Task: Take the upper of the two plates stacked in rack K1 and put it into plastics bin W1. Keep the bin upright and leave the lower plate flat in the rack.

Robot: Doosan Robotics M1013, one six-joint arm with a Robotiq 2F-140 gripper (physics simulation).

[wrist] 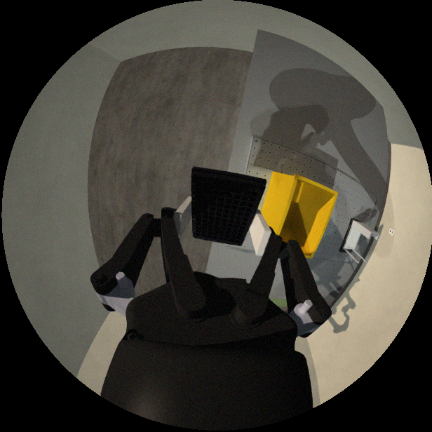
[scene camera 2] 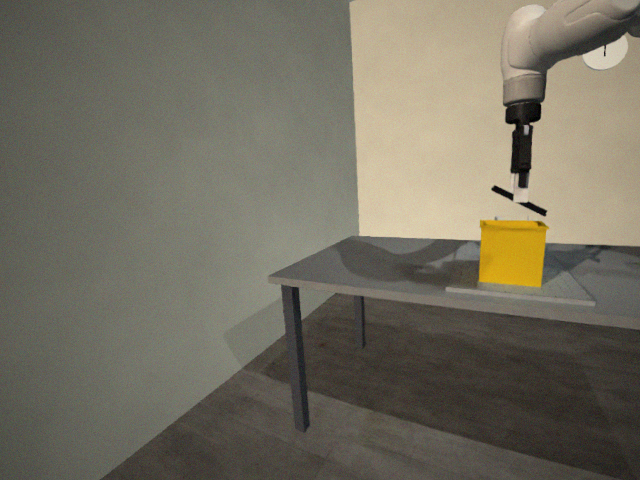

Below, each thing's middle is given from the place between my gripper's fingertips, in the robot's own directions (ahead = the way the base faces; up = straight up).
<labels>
I see the black gridded plate (wrist: 223, 204) right at my hand. Also, from my hand: yellow plastics bin W1 (scene camera 2: 512, 252) (190 mm to the right, 170 mm below).
</labels>
